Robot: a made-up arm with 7 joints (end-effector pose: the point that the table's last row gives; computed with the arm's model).
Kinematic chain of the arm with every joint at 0, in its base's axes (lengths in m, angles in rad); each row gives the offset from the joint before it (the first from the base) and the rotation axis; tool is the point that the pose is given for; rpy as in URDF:
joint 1: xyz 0 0 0.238 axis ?
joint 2: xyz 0 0 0 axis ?
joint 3: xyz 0 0 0.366 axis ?
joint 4: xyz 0.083 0 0 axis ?
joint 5: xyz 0.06 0 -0.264 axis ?
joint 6: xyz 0 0 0 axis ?
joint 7: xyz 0.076 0 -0.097 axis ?
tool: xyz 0 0 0 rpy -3.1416 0 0
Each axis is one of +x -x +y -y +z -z.
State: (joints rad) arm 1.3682 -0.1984 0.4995 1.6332 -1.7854 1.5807 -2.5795
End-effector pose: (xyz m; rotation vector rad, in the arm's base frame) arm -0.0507 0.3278 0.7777 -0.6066 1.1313 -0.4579
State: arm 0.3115 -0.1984 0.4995 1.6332 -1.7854 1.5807 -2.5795
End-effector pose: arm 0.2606 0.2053 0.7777 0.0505 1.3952 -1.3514
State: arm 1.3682 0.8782 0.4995 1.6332 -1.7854 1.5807 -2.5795
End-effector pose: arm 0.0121 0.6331 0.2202 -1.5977 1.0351 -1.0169
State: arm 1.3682 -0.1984 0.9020 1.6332 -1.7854 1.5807 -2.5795
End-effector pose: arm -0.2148 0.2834 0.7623 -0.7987 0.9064 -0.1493
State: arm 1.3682 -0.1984 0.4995 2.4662 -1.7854 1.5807 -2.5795
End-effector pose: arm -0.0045 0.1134 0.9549 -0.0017 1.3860 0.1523
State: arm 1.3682 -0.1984 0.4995 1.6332 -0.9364 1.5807 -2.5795
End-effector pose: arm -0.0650 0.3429 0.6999 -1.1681 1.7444 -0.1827
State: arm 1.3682 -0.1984 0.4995 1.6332 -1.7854 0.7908 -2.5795
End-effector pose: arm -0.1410 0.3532 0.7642 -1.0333 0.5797 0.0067
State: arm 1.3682 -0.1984 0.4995 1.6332 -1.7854 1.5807 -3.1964
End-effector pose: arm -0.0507 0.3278 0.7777 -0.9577 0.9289 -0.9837
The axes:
joint 1: +z
joint 2: +y
joint 3: +z
joint 4: -y
joint 5: -z
joint 6: +y
joint 7: -z

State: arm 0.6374 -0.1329 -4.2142 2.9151 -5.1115 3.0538 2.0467
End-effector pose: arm -0.1762 -0.0722 0.7599 1.7919 2.2775 0.1325
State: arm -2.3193 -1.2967 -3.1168 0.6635 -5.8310 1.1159 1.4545
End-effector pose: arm 0.0873 0.1403 -0.0513 1.2004 -0.8852 -0.8329
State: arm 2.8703 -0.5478 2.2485 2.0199 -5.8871 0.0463 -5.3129
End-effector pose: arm 0.4071 -0.4195 0.6771 1.1538 -1.7979 2.1988
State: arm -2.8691 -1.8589 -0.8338 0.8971 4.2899 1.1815 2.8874
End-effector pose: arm 0.1576 0.4104 0.4160 -1.8517 0.5046 0.7681
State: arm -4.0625 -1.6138 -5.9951 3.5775 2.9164 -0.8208 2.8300
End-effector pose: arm 0.4038 -0.4978 0.2386 0.4008 1.2021 -0.9403
